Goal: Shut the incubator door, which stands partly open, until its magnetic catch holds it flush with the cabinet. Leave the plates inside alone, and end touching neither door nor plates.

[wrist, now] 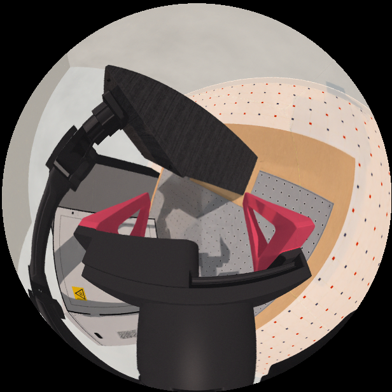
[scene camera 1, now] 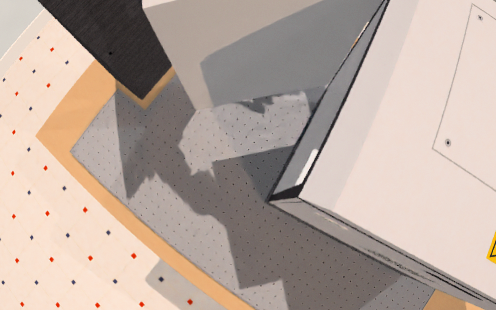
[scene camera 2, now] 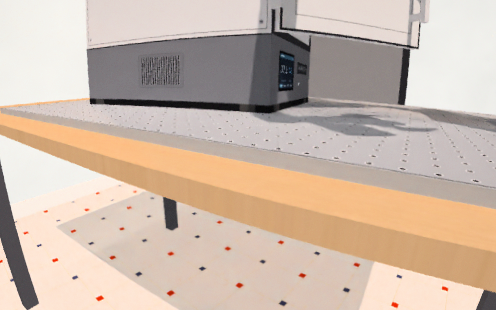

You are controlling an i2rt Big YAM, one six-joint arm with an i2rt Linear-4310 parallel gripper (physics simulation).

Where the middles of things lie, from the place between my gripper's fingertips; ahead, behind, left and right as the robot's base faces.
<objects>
My hand is 250 mm short of the incubator door [scene camera 1: 220,59], 230 mm to the left of it and 50 mm below it.
</objects>
